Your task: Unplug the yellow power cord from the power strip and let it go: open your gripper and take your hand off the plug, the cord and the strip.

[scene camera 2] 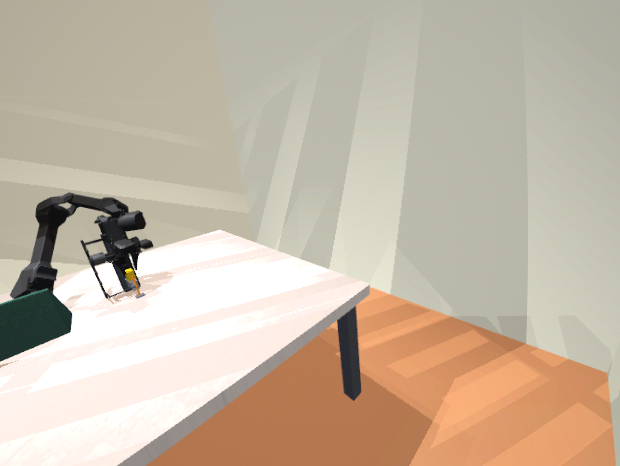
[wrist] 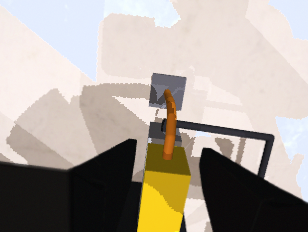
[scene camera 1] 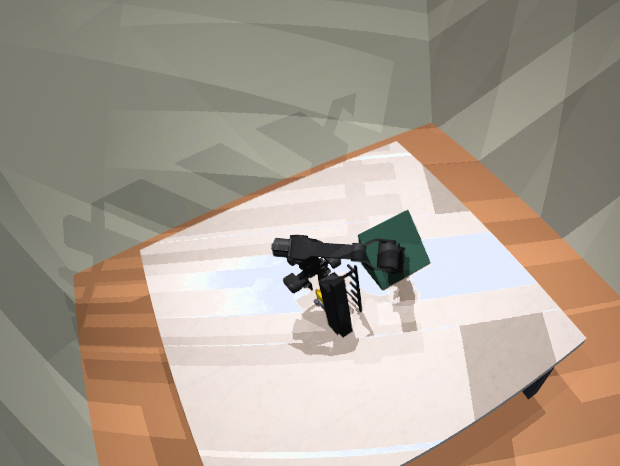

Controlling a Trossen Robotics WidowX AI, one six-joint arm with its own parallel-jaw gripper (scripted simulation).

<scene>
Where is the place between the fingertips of the gripper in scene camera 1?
316,287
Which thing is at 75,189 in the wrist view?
The gripper.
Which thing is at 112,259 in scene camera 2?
The gripper.
</scene>
